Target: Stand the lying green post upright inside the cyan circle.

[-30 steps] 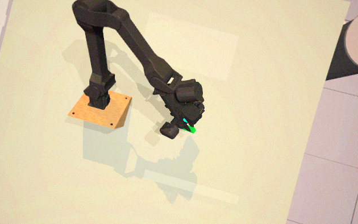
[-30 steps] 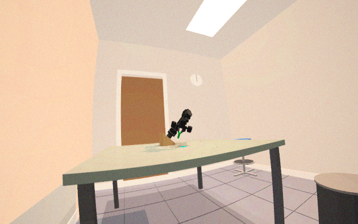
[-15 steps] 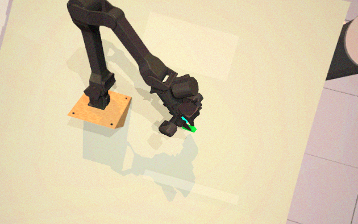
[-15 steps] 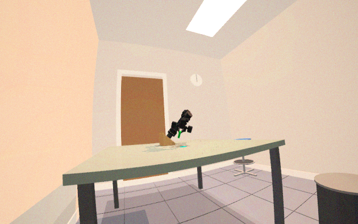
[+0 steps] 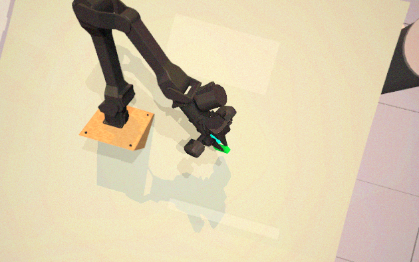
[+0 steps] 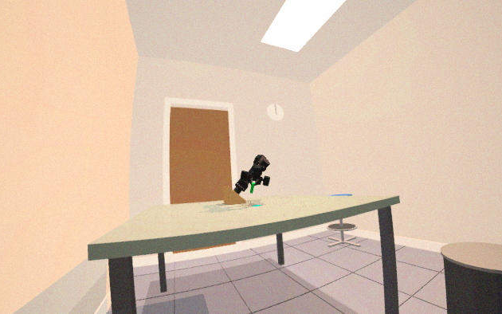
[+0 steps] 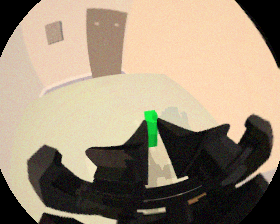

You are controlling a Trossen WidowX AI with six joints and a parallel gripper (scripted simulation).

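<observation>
Now: the cyan circle 30 mm behind my gripper tip, 30 mm to the left of it and 130 mm below it. From my gripper tip the other things lie so: green post: 10 mm behind, 20 mm below.
</observation>
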